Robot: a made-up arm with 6 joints.
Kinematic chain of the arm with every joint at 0, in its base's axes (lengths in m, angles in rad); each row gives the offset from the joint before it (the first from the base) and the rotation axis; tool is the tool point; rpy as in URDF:
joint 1: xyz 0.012 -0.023 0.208 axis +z
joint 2: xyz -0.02 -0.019 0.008 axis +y
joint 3: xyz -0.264 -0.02 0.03 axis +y
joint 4: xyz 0.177 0.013 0.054 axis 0.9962 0 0.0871
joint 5: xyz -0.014 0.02 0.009 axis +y
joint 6: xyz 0.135 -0.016 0.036 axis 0.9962 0 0.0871
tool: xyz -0.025 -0.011 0.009 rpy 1.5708 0 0
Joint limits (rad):
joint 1: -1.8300..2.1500
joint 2: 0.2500..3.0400
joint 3: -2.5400..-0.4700
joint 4: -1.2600..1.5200
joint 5: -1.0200..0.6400
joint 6: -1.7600..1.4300
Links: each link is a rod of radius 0.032 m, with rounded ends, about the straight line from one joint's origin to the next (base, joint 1, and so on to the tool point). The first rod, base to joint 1, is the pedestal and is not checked.
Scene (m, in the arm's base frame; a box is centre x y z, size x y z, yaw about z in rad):
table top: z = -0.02
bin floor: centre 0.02 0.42 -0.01 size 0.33 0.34 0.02 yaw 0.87
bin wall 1: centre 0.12 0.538 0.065 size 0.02 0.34 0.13 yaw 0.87
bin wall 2: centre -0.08 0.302 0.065 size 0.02 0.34 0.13 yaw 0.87
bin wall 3: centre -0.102 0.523 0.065 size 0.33 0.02 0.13 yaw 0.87
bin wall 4: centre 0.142 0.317 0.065 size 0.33 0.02 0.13 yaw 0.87
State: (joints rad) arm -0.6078 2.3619 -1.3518 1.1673 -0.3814 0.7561
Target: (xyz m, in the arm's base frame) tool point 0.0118 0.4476 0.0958
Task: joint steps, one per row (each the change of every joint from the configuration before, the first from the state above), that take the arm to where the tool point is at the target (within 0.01 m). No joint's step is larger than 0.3 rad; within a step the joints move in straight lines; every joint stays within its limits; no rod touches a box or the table.
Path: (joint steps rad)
1: 0.2884 0.0165 -0.0572 -0.0156 0.0492 0.0049
2: 0.2885 0.0165 -0.0571 -0.0156 0.0492 0.0050
3: 0.2884 0.0165 -0.0572 -0.0156 0.0492 0.0049
4: 0.2884 0.0165 -0.0572 -0.0156 0.0492 0.0050
5: 0.2884 0.0165 -0.0571 -0.0156 0.0491 0.0049
6: 0.2885 0.0165 -0.0572 -0.0156 0.0492 0.0050
7: 0.2884 0.0166 -0.0572 -0.0156 0.0492 0.0049
8: 0.2884 0.0165 -0.0571 -0.0156 0.0492 0.0049
9: 0.0021 0.1662 -0.0552 -0.0117 -0.0101 -0.0050
10: 0.0020 0.1662 -0.0551 -0.0118 -0.0101 -0.0050

